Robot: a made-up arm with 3 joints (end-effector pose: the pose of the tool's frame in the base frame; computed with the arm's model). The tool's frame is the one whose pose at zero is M. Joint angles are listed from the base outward.
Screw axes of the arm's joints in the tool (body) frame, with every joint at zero. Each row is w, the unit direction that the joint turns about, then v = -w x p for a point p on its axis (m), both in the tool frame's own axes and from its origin. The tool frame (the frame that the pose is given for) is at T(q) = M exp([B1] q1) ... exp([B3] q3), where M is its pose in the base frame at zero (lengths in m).
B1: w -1 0 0 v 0 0.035 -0.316
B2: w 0 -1 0 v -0.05 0 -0.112
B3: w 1 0 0 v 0 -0.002 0.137
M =
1 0 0 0.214
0 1 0 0.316
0 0 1 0.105
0 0 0 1
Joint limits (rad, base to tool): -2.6..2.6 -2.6..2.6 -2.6..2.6
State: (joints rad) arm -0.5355 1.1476 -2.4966
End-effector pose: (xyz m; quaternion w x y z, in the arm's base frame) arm 0.3128 0.1281 -0.0073 0.4674 -0.6977 -0.0297 -0.5420
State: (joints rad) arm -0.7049 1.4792 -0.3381
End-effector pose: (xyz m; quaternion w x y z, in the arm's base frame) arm 0.3113 0.3170 0.1741 0.7263 0.1347 -0.5844 -0.3358
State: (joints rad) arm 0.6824 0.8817 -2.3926
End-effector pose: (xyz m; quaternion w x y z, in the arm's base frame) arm 0.2909 -0.0206 -0.0823 0.0301 -0.9039 -0.2800 -0.3220
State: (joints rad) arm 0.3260 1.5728 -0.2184
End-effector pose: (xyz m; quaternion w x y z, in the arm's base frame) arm 0.3060 0.2560 -0.1506 0.6804 -0.1899 -0.7068 0.0381
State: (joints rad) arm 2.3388 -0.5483 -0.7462
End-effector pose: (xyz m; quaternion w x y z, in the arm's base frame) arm 0.2077 -0.1907 -0.1364 0.0272 -0.9623 0.1893 -0.1935
